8 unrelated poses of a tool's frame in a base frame.
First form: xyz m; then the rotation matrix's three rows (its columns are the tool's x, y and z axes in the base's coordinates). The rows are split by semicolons.
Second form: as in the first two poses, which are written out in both.
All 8 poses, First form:
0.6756, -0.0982, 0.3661; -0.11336, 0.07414, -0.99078; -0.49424, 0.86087, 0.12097; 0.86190, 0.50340, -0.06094
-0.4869, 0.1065, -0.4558; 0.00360, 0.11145, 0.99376; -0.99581, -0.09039, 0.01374; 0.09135, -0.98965, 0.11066
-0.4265, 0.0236, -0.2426; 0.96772, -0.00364, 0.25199; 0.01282, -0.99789, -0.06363; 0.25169, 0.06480, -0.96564
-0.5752, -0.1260, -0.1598; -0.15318, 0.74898, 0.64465; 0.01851, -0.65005, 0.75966; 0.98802, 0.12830, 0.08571
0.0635, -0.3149, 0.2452; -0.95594, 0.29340, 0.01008; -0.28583, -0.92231, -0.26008; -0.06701, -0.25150, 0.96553
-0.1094, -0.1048, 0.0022; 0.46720, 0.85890, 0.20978; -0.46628, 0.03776, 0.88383; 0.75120, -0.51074, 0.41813
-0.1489, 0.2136, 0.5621; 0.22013, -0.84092, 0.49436; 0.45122, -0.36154, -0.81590; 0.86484, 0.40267, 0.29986
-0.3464, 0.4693, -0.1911; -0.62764, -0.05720, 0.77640; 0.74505, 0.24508, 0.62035; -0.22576, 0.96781, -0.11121
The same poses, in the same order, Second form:
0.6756, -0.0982, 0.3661, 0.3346, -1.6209, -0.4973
-0.4869, 0.1065, -0.4558, -1.1960, 1.0756, -1.3198
-0.4265, 0.0236, -0.2426, 3.0519, 0.0071, 0.3910
-0.5752, -0.1260, -0.1598, -1.6041, -0.8724, -1.8559
0.0635, -0.3149, 0.2452, 0.0418, 0.3753, -2.8199
-0.1094, -0.1048, 0.0022, -1.1229, -0.4360, -1.0671
-0.1489, 0.2136, 0.5621, 1.3467, -0.4094, 1.4280
-0.3464, 0.4693, -0.1911, 0.6307, 1.8192, 1.4563

